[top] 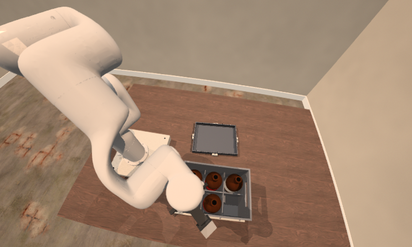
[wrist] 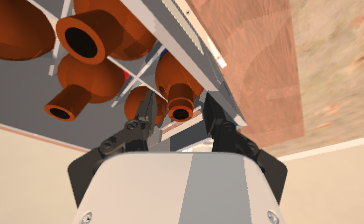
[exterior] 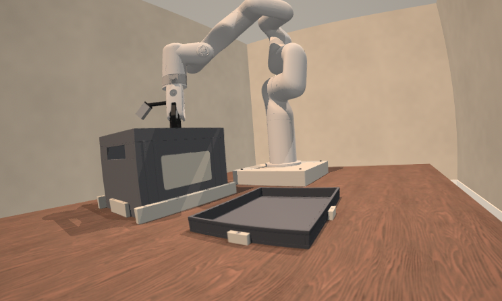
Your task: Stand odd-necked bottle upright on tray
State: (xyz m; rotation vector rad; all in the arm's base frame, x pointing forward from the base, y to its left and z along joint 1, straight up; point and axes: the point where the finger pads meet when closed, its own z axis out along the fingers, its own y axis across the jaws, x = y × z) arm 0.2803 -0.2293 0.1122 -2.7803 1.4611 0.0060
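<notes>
Now: the dark grey crate 100 mm ahead of my hand, 70 mm below it and 30 mm to the left of it. The rest, counted from my hand: dark tray 320 mm to the left, 150 mm below, 140 mm ahead; then brown bottle 100 mm ahead, 70 mm to the left, 70 mm below.
</notes>
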